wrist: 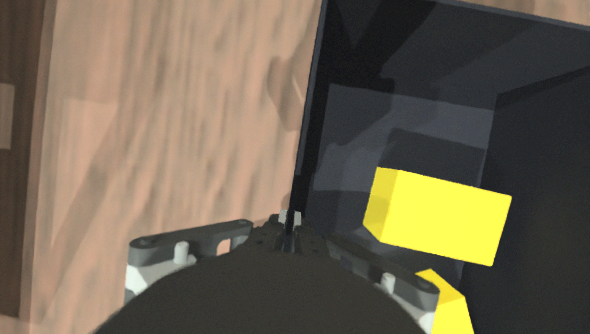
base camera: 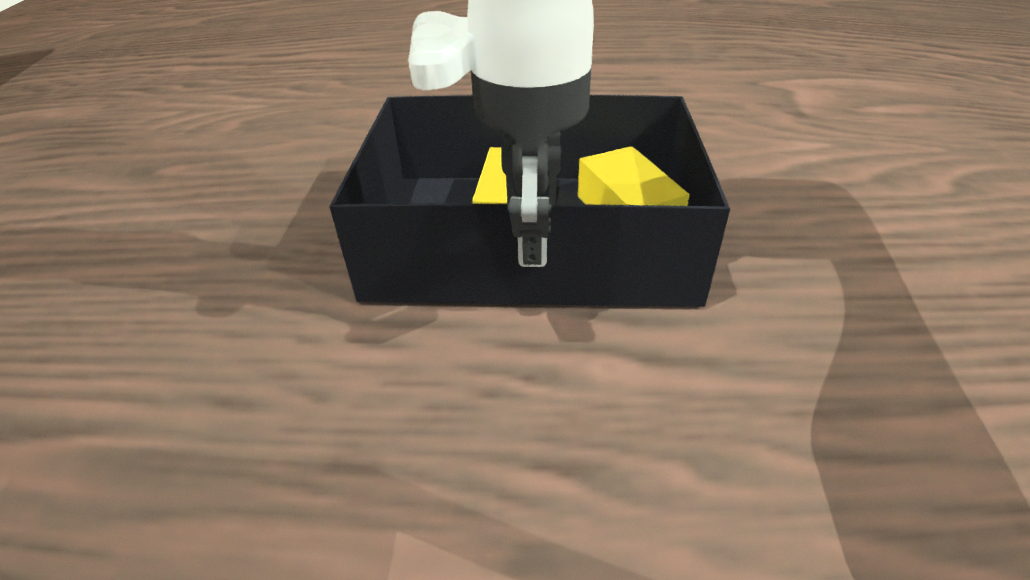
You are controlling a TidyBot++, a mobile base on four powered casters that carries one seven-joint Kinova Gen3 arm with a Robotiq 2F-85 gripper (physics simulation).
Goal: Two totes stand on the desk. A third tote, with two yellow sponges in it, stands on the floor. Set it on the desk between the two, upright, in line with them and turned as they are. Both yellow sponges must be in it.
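The black tote (base camera: 432,255) (wrist: 450,120) is upright, low at a wooden surface in the base camera view; whether its bottom touches is hard to tell. My gripper (base camera: 532,248) (wrist: 288,221) is shut on the middle of its near long wall, one finger outside and one inside. One yellow sponge (base camera: 490,180) (wrist: 445,217) lies in the tote near its middle, partly behind the gripper in the base camera view. The other yellow sponge (base camera: 630,176) (wrist: 452,310) sits tilted in the right part, partly cut off in the wrist view. The two desk totes do not show.
The wooden surface (base camera: 504,432) (wrist: 200,125) stretches around the tote and carries shadows of the arm and tote. The white arm (base camera: 529,43) comes down over the tote from above. A darker strip (wrist: 20,225) runs along the left of the wrist view.
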